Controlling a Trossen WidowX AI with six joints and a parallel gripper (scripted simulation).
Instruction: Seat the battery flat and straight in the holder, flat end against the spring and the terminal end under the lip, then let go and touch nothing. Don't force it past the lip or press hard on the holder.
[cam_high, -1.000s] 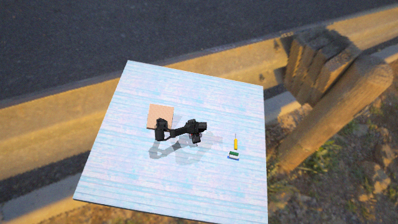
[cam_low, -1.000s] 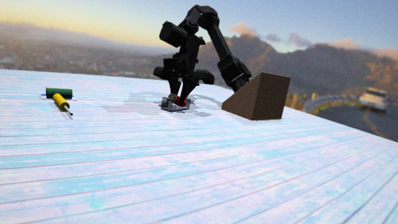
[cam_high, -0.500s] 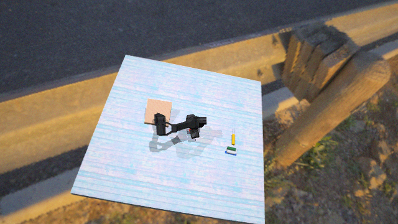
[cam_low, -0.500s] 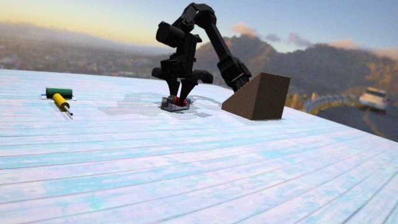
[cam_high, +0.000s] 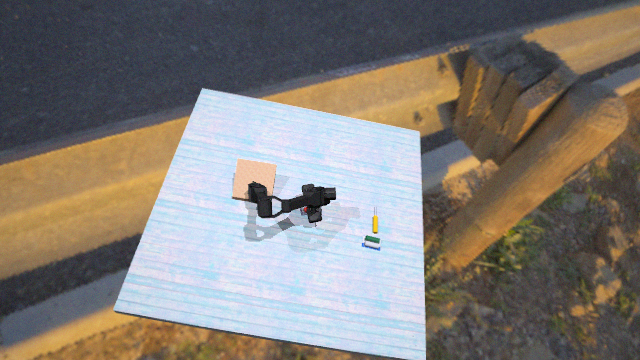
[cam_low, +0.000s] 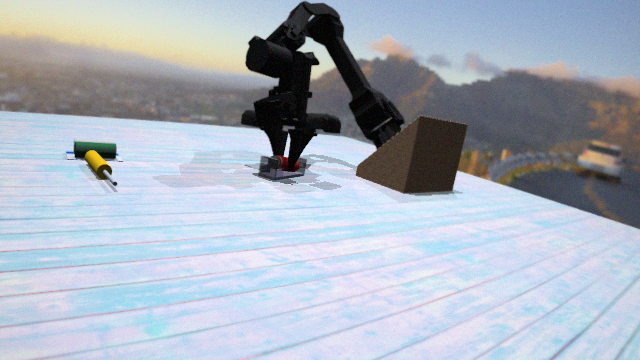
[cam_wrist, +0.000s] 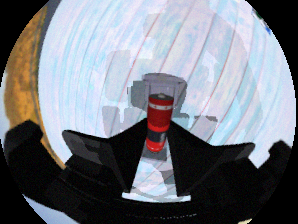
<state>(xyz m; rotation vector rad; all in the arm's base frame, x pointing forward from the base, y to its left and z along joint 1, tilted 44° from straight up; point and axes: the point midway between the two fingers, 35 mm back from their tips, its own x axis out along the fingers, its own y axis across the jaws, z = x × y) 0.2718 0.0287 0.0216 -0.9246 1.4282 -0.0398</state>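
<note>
My gripper tip is 10 mm below the battery. From my gripper tip the other things lie so: yellow screwdriver: 320 mm ahead, 70 mm to the left.
</note>
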